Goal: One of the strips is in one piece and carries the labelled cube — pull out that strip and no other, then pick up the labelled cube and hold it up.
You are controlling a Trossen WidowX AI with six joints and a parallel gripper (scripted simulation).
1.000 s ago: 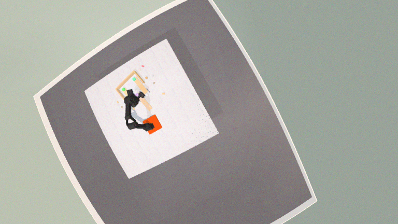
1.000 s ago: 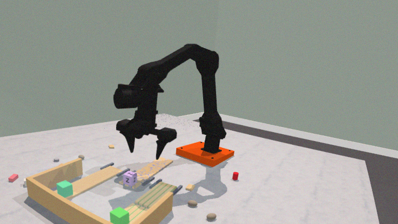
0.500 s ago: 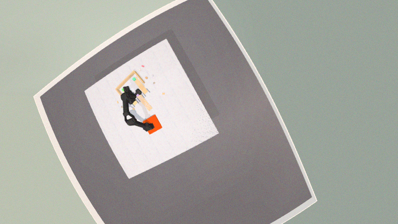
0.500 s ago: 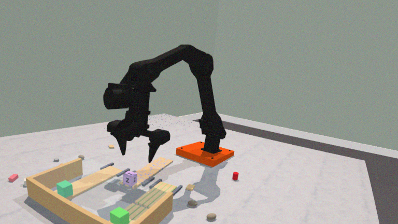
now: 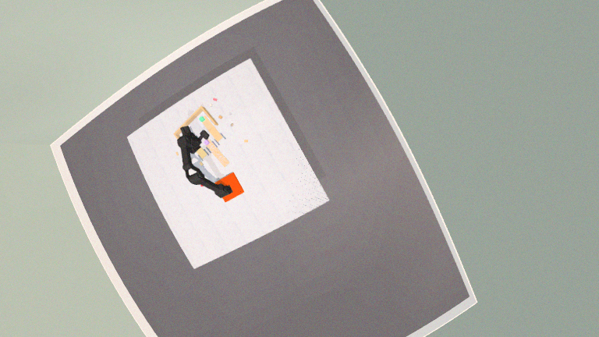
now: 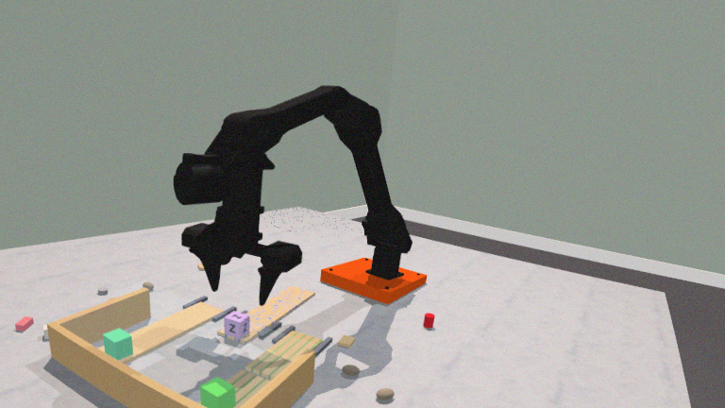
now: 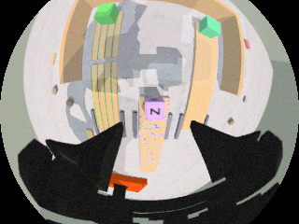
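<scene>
Right now the labelled cube is 50 mm below my gripper tip. The rest, counted from my gripper tip: red cylinder: 290 mm behind, 180 mm to the left, 60 mm below; pink block: 300 mm ahead, 190 mm to the right, 60 mm below.
</scene>
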